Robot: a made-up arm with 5 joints.
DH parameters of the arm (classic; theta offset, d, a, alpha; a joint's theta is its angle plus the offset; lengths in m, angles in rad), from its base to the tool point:
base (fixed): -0.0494 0 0.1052 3.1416
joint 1: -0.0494 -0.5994 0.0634 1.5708
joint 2: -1.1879 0 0.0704 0
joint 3: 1.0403 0 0.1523 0
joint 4: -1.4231 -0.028 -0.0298 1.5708
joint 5: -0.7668 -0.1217 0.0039 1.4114
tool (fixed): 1.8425 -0.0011 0 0
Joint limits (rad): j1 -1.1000..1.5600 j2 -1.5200..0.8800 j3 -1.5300..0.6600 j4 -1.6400..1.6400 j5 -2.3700..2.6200
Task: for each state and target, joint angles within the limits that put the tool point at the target. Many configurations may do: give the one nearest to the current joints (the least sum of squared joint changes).
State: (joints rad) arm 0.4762 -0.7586 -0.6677 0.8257 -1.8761
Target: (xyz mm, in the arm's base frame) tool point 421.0 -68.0 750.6
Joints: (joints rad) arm 0.1004 -0.1069 -0.4783 0.4693 -1.8749
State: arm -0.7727 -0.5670 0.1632 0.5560 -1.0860
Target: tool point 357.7 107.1 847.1
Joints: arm -0.5345 -0.3474 -0.3614 -0.0507 -1.0818
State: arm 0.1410 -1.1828 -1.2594 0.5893 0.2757
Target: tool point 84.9 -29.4 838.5
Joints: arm 0.2680 -1.1961 -1.0624 1.2592 0.3273
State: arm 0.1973 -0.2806 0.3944 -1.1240 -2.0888
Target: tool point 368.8 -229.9 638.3
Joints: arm 0.6185 -0.1040 0.6566 -1.0688 -2.0850
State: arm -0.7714 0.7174 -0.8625 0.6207 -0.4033
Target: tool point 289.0 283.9 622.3
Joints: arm -1.0953 0.5374 -0.8689 0.9152 -0.4055
